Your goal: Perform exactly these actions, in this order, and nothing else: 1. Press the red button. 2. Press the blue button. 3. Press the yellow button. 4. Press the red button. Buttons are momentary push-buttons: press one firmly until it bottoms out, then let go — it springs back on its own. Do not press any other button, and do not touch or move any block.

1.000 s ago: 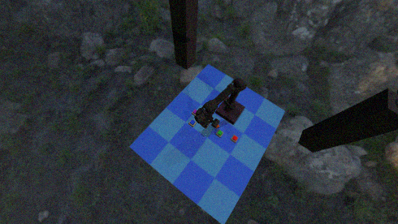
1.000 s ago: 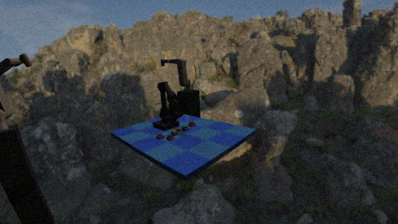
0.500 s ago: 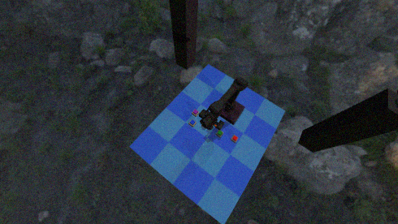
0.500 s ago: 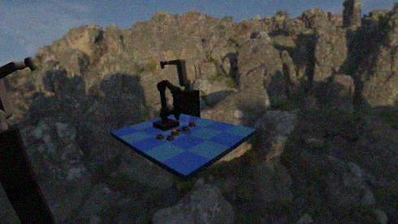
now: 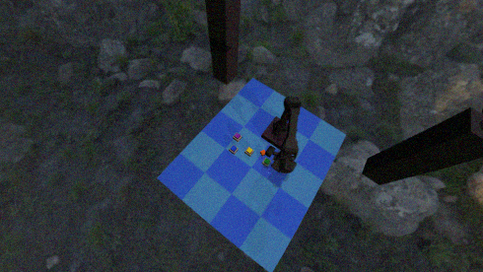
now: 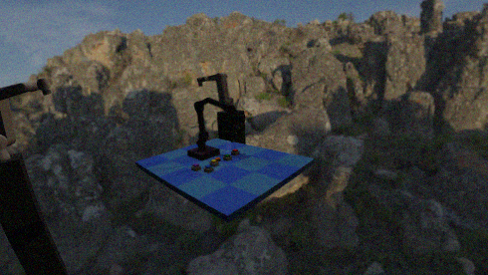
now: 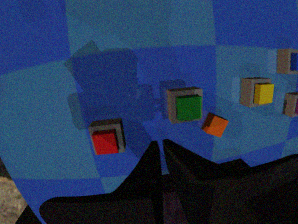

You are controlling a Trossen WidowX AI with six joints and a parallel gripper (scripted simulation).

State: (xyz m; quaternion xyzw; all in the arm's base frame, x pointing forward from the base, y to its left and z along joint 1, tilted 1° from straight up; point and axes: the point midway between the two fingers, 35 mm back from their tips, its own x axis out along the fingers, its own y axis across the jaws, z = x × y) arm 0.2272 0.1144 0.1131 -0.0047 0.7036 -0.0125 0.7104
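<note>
My gripper tip is 4 cm past the red button, 7 cm to the right of it and 9 cm above it. The rest, counted from my gripper tip: yellow button (20 cm to the right, 9 cm below); then green button (6 cm to the right, 9 cm below); then orange block (5 cm behind, 11 cm to the right, 11 cm below).
</note>
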